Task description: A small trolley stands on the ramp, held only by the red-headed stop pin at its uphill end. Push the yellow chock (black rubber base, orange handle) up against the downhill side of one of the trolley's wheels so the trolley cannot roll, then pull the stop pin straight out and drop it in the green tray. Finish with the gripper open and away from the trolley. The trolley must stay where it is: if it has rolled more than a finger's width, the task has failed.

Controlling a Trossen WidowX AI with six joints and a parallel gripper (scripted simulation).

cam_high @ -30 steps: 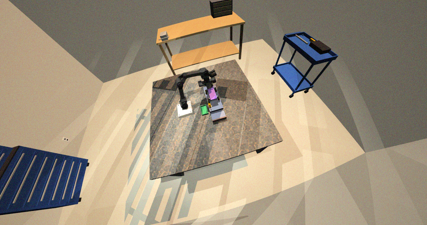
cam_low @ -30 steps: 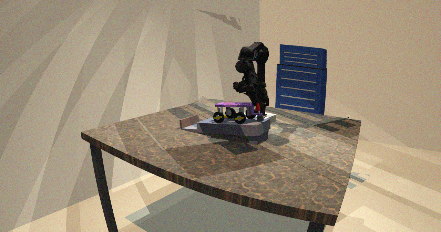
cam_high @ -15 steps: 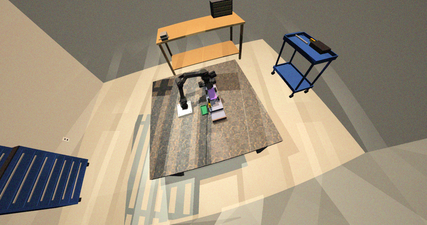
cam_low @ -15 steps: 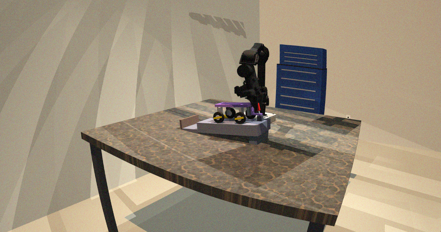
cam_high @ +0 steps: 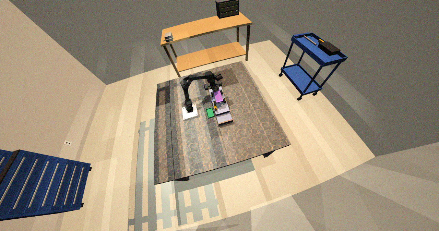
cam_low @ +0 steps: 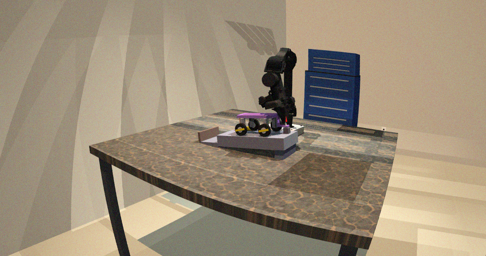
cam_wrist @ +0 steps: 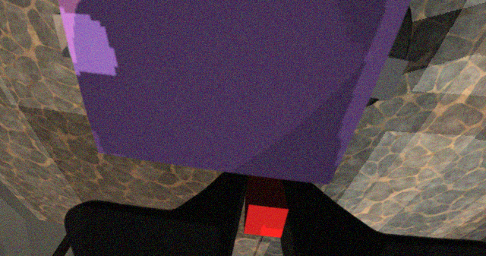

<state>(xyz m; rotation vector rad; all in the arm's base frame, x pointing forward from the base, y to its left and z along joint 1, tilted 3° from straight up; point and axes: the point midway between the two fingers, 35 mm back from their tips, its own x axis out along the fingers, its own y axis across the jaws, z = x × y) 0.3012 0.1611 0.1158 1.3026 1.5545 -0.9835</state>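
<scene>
Right now the yellow chock is 22 cm to the right of my gripper tip, 5 cm below it and 1 cm behind it. Round my gripper tip: grey ramp 12 cm to the right, 9 cm below, 4 cm ahead; then red-headed stop pin right at my gripper tip; then trolley 11 cm to the right, 4 cm ahead, 2 cm below.
</scene>
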